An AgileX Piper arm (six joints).
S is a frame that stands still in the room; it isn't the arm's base.
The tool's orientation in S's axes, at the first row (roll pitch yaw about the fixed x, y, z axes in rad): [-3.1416, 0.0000, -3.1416]
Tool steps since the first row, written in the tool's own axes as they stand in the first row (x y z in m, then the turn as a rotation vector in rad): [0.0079, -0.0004, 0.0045, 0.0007, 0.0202, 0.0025]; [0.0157, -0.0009, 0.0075, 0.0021, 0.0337, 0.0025]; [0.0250, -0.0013, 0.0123, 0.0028, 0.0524, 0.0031]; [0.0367, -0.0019, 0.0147, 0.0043, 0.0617, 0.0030]
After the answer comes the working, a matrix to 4 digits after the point.
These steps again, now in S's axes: [-0.0079, -0.0004, -0.0045, -0.0007, 0.0202, -0.0025]; [-0.0157, -0.0009, -0.0075, -0.0021, 0.0337, -0.0025]; [-0.0250, -0.0013, -0.0123, -0.0028, 0.0524, -0.0031]; [-0.0367, -0.0019, -0.0147, -0.0043, 0.0617, -0.0030]
The tool's axes in the first row as the columns of a matrix, in S's axes (rounded; the answer above uses it unrounded):
[-1.0000, 0.0000, 0.0000]
[0.0000, 1.0000, 0.0000]
[0.0000, 0.0000, -1.0000]

